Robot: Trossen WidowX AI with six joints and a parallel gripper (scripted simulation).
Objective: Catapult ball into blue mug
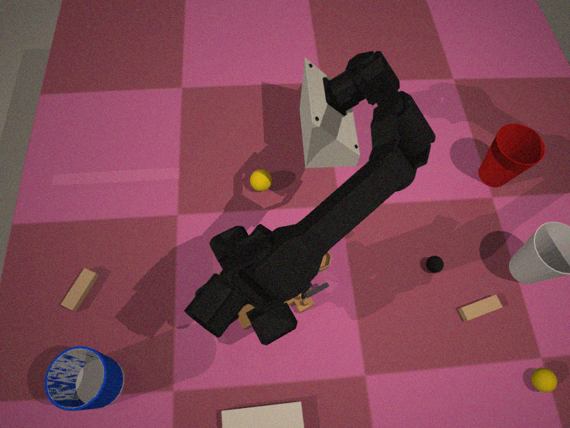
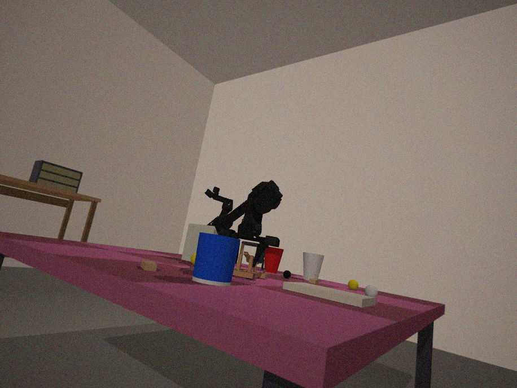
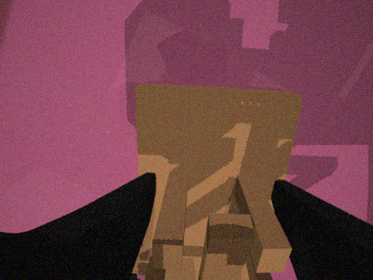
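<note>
My gripper tip is 340 mm to the right of the black ball, 40 mm past it and 20 mm above it. Round my gripper tip: white slab 280 mm ahead, 30 mm below, 10 mm to the left; then wooden catapult 60 mm to the left, 20 mm behind, 20 mm above; then yellow ball 240 mm behind, 30 mm to the left, 10 mm below.
</note>
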